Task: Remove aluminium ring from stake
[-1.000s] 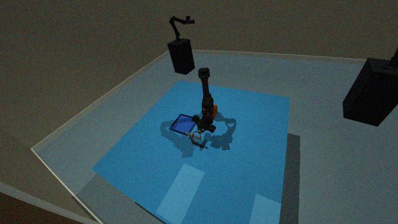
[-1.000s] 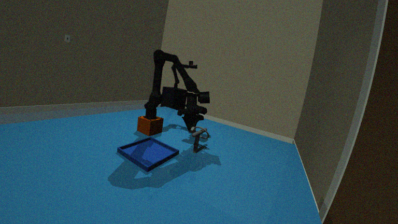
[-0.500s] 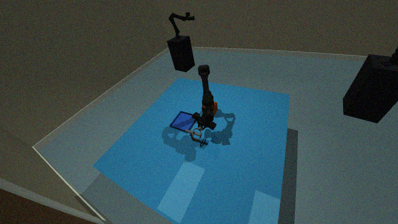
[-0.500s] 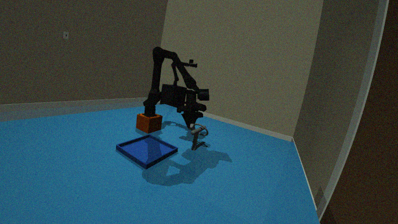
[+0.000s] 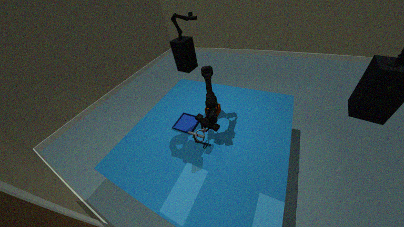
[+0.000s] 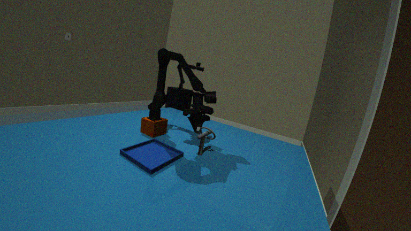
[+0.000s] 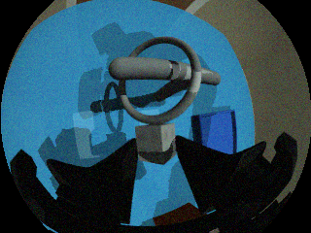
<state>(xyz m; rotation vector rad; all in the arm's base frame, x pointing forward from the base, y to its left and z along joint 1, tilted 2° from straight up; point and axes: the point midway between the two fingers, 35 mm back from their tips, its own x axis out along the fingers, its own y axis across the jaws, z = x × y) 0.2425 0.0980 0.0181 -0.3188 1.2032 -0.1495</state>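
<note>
My gripper tip is now 5 cm short of the aluminium ring, 1 cm to the right of it and 1 cm below it. Round my gripper tip: blue tray 4 cm behind, 23 cm to the right, 8 cm below.
</note>
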